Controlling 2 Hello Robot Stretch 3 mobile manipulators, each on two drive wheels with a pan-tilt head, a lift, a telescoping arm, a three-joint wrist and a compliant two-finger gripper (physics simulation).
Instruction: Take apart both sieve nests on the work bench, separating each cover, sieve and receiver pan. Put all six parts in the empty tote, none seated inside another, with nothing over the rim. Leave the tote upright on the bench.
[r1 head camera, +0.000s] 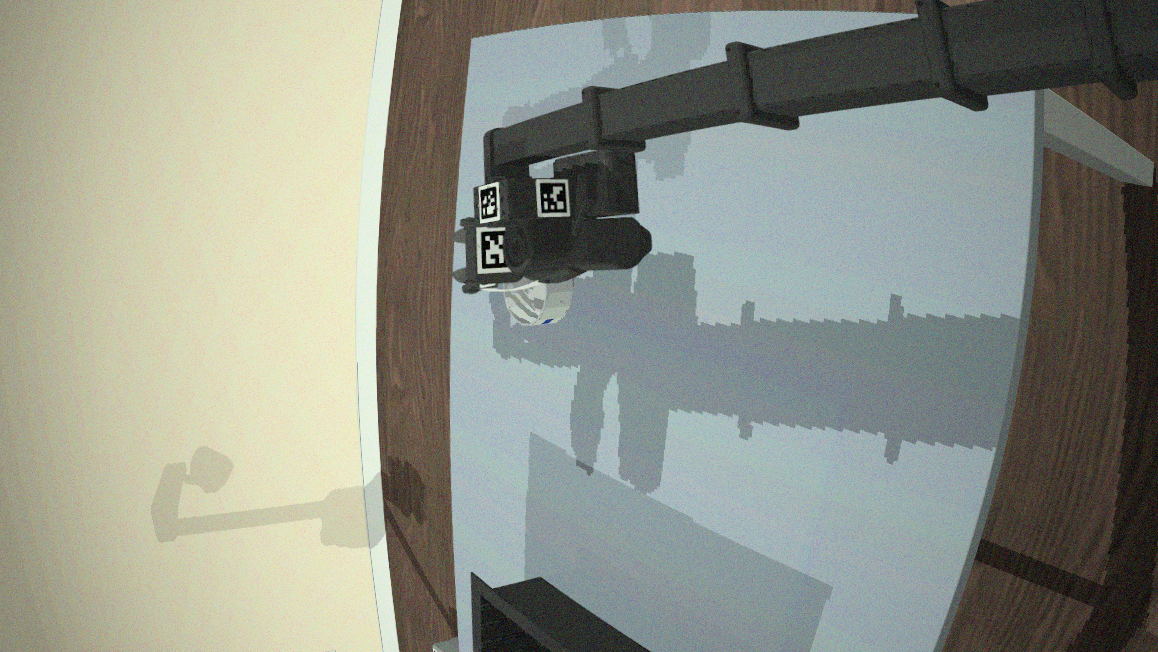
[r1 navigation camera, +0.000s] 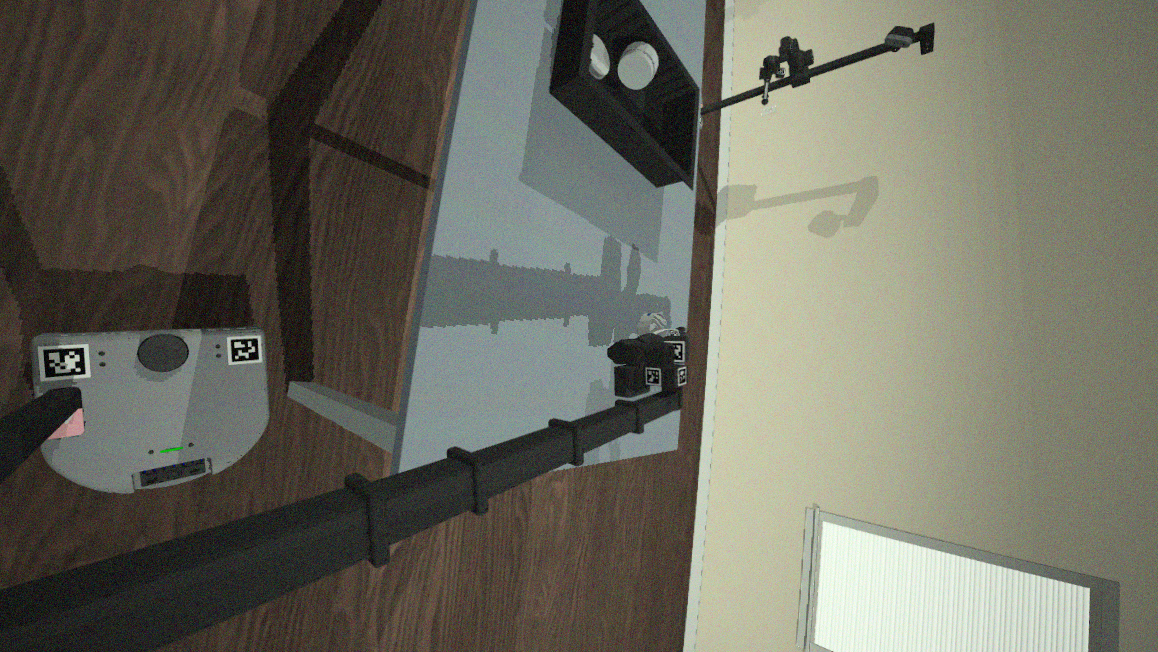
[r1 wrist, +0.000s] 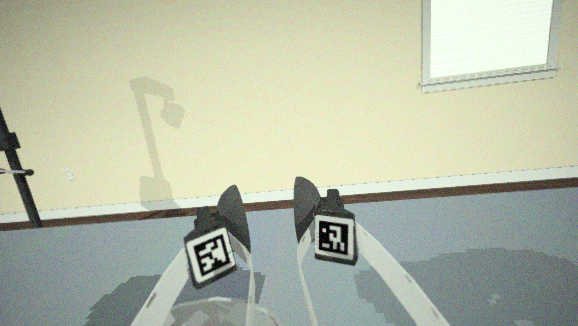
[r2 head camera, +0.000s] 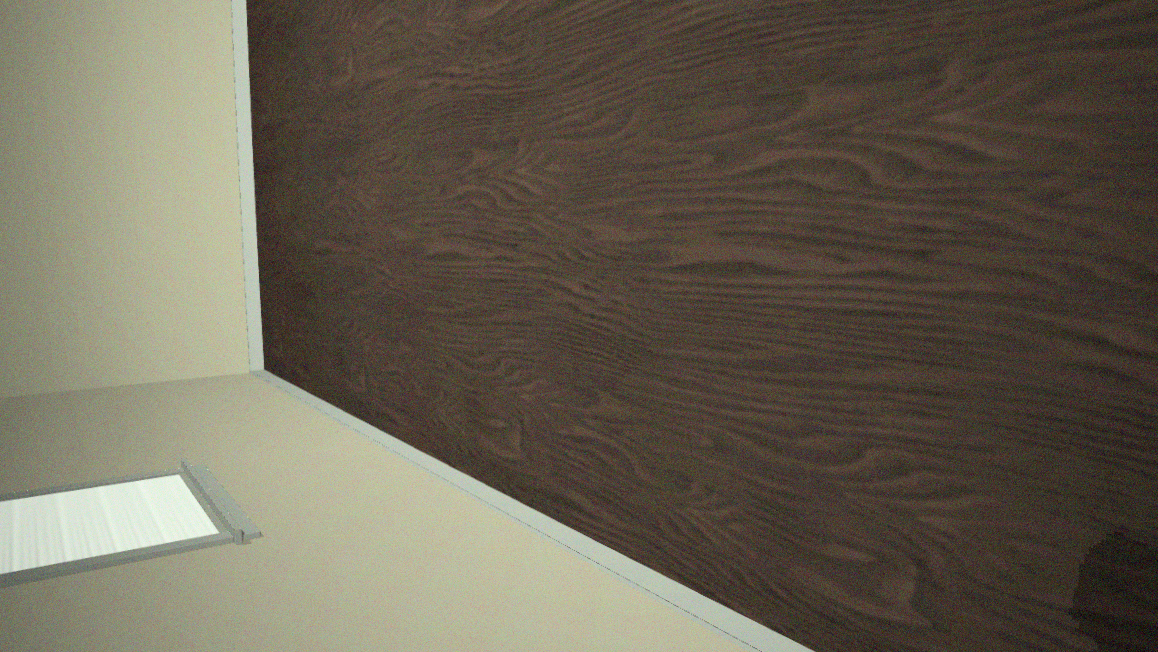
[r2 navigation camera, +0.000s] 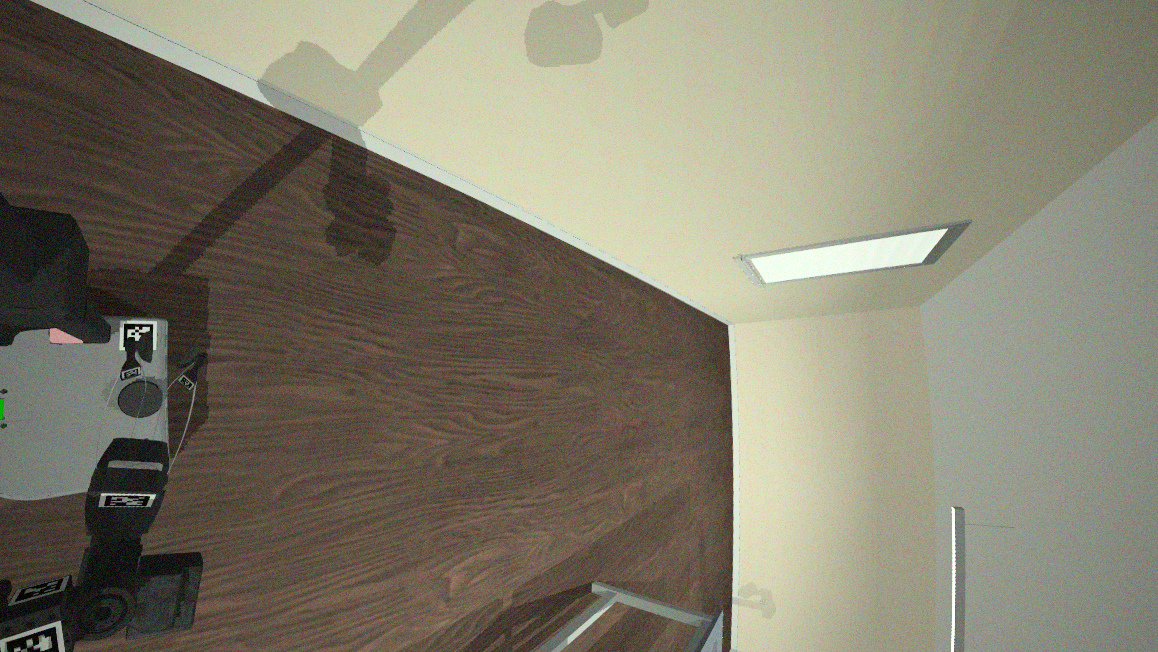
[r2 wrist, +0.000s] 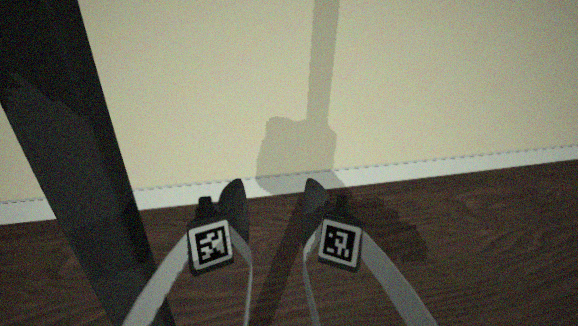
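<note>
A white ring-shaped sieve part or stack (r1 head camera: 559, 304) (r1 navigation camera: 650, 321) (r1 wrist: 200, 312) rests on the pale blue bench (r1 head camera: 850, 242) (r1 navigation camera: 526, 364) (r1 wrist: 400, 222), partly hidden by r1's wrist; whether it is one part or several cannot be told. r1's gripper (r1 wrist: 271, 215) is at the ring, fingers partly closed and apart, with no part between the tips. The black tote (r1 head camera: 559, 603) (r1 navigation camera: 607, 119) stands upright on the bench. Two pale round parts (r1 navigation camera: 598, 58) (r1 navigation camera: 638, 66) lie apart inside it. r2's gripper (r2 navigation camera: 166, 353) (r2 wrist: 276, 215) is partly open and empty, above r2's base.
r1's extended arm (r1 head camera: 834, 80) (r1 navigation camera: 429, 494) reaches across the bench. r2's mast (r1 navigation camera: 834, 66) (r1 wrist: 22, 192) stands beyond the tote. A wall (r1 head camera: 178, 242) (r1 wrist: 300, 100) runs past the bench's far edge. r2's head camera faces floor (r2 head camera: 648, 283) and a room corner.
</note>
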